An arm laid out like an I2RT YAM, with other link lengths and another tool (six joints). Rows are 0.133 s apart.
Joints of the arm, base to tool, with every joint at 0 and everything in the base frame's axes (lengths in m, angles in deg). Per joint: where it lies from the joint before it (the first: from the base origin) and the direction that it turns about. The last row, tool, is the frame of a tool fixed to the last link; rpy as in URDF.
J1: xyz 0 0 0.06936 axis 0 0 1
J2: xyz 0.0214 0.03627 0.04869 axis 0 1 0
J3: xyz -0.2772 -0.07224 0 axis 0 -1 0
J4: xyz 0.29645 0.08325 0.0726 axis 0 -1 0
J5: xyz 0.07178 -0.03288 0.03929 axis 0 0 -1
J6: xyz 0.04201 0 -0.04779 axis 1 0 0
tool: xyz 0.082 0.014 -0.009 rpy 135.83 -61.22 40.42
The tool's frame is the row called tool.
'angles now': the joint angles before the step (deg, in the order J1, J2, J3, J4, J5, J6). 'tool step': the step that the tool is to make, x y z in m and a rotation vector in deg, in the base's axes. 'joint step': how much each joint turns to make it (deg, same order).
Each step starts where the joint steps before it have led.
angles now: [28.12 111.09 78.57 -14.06 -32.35 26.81]
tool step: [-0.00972 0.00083 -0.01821 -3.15 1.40 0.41]
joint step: [0.97 0.62 -1.14 -1.58 1.93 -1.15]
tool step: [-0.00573 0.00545 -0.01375 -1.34 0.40 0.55]
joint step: [1.06 1.05 -0.70 0.61 1.07 -0.26]
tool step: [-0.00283 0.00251 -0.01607 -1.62 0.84 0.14]
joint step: [0.61 1.58 -0.26 0.17 1.06 -0.26]
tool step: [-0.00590 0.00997 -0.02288 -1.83 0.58 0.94]
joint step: [1.57 2.72 -0.01 1.15 1.39 -0.27]
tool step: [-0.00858 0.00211 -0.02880 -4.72 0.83 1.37]
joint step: [1.33 2.90 0.27 -1.58 2.90 -2.19]
